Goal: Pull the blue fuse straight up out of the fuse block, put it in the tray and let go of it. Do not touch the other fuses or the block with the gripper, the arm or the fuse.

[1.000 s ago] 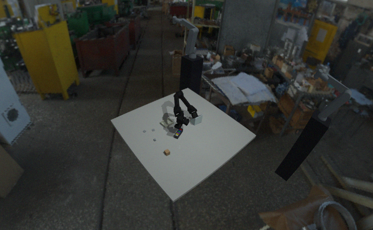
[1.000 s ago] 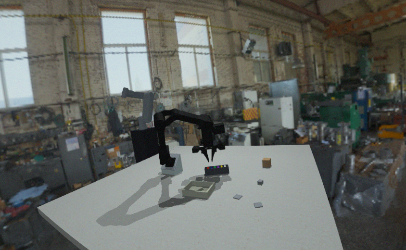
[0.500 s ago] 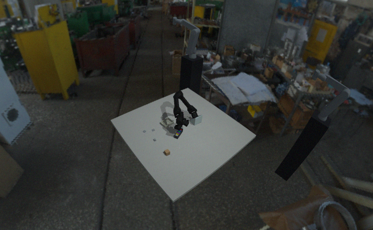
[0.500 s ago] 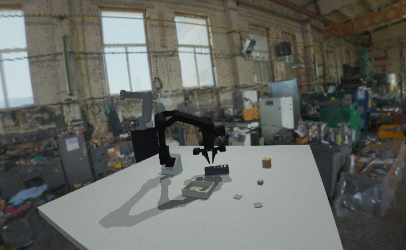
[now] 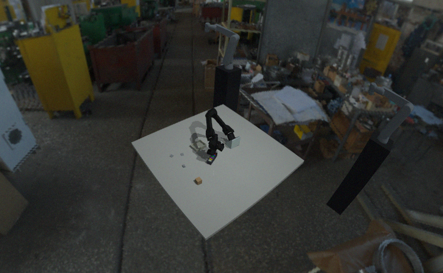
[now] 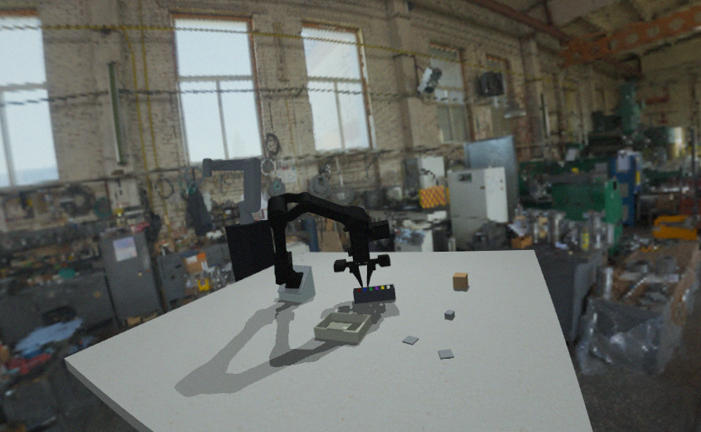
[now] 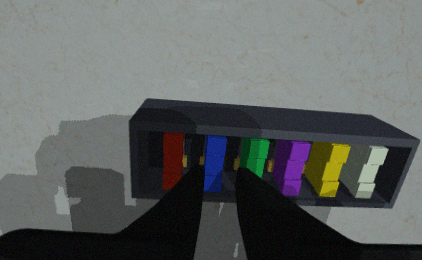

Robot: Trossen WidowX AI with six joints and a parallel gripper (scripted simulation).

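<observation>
My gripper tip is 2 cm above the blue fuse. Also, from my gripper tip: beige tray (21 cm to the right, 5 cm below, 2 cm ahead); then brown cube (30 cm ahead, 15 cm to the left, 3 cm below).
</observation>
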